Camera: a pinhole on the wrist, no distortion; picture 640 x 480 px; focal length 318.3 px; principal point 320.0 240.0 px. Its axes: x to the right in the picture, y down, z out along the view. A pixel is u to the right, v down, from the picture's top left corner.
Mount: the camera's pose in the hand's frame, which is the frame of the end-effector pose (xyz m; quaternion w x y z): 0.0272 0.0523 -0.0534 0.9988 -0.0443 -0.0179 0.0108
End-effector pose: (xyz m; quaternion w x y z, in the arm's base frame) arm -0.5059 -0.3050 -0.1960 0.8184 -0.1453 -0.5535 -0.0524
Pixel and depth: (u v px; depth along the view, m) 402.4 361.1 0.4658
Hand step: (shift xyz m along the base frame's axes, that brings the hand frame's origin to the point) -0.2394 0.3871 0.2056
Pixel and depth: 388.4 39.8 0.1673
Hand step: -0.0968 0.0059 0.1038
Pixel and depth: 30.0 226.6 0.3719
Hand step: -0.3817 0.1250 -0.2045
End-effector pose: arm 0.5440 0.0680 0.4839 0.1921 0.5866 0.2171 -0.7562
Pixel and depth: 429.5 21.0 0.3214
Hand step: -0.3388 -0.0513 -0.0493
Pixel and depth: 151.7 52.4 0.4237
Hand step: -0.3479 -0.0679 0.3013
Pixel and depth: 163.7 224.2 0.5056
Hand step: -0.2636 -0.2920 0.3216
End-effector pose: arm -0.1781 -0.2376 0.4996 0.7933 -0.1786 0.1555 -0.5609
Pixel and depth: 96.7 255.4 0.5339
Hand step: 0.1856 0.4333 0.3746
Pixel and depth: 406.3 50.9 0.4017
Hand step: 0.0837 -0.1240 0.3915
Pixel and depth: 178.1 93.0 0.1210
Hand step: 0.0267 0.0379 0.0609
